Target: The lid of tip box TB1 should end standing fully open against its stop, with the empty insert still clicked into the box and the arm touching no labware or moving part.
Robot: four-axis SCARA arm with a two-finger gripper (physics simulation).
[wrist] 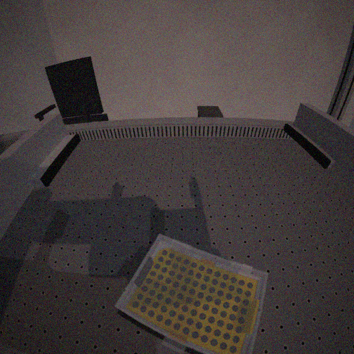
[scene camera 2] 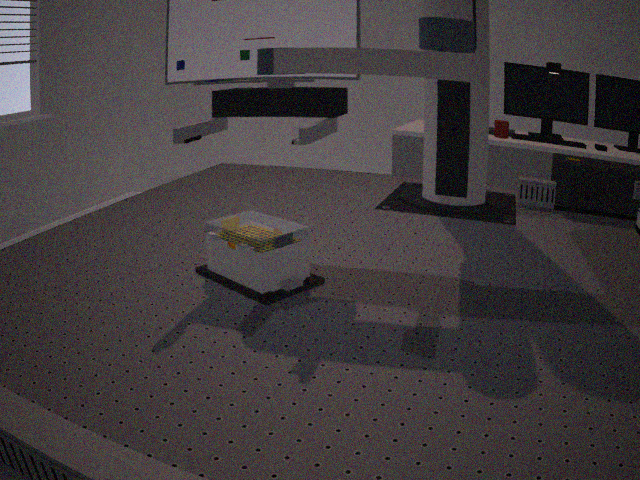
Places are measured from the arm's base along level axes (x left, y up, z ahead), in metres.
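Pixels of known places: gripper, between the fingertips: (scene camera 2: 235, 135); arm's base, origin of its link: (scene camera 2: 453, 206).
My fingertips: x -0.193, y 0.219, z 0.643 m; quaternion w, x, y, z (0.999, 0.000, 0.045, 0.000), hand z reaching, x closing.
Ahead of a thing's pixels: the offset from my fingertips to its top centre. "spot": to the spot under its first point. Level surfaces: height alone.
Tip box TB1 {dx -0.010, dy -0.129, dz -0.069 m} (scene camera 2: 235, 266) is a pale box in a dark holder {spot: dx -0.022, dy -0.198, dz -0.021 m} (scene camera 2: 232, 283) on the perforated deck. Its clear lid {spot: dx +0.044, dy -0.129, dz -0.077 m} (scene camera 2: 294, 226) (wrist: 174, 242) lies over the top and looks closed. The yellow insert {dx -0.010, dy -0.131, dz -0.069 m} (scene camera 2: 253, 235) (wrist: 192, 300), with its grid of round holes, shows through the lid and sits level in the box; whether its clips are engaged cannot be seen. My gripper (scene camera 2: 242, 136) (wrist: 184, 115) is wide open, with nothing between its fingers. It hangs above the box and apart from it, with its dark finger pads at the left and right in the wrist view.
The arm column (scene camera 2: 478, 155) stands on a dark base plate {spot: dx +0.079, dy -0.206, dz -0.581 m} (scene camera 2: 400, 201) behind and to the right of the box. The arm's shadow falls across the deck {dy -0.206 m} (scene camera 2: 361, 413) (wrist: 250, 210). A desk with monitors (scene camera 2: 542, 95) and a red mug (scene camera 2: 501, 129) stands in the background.
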